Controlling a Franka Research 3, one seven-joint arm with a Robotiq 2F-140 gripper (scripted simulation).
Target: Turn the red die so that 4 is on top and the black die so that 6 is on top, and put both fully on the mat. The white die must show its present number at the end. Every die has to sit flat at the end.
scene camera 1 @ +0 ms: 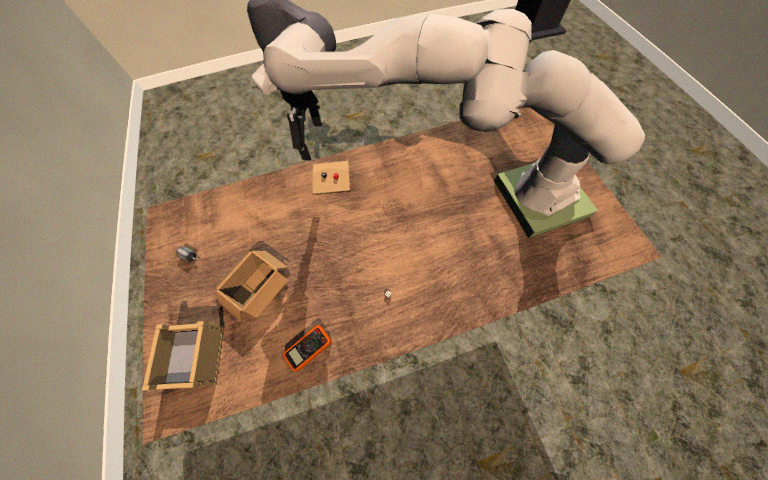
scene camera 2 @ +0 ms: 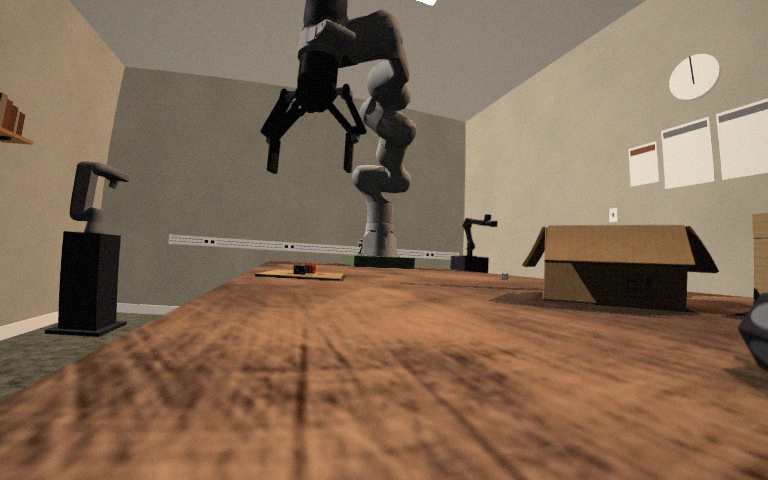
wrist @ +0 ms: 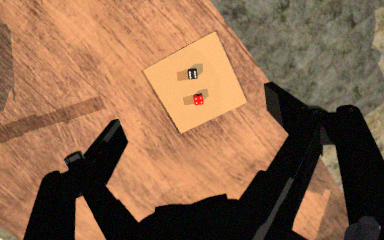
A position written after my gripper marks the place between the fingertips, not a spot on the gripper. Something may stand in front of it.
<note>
In view: my gripper (scene camera 2: 308, 171), a tan mat (scene camera 1: 320, 185), a cardboard box (scene camera 2: 614, 283) and a wooden crate (scene camera 1: 172, 358).
The tan mat shows as well in the wrist view (wrist: 221, 92). The cardboard box shows as well in scene camera 1 (scene camera 1: 246, 278). My gripper also shows in scene camera 1 (scene camera 1: 312, 141) and in the wrist view (wrist: 192, 114). The wrist view does not show the cardboard box: it is out of frame. The wrist view does not show the wooden crate: it is out of frame.
</note>
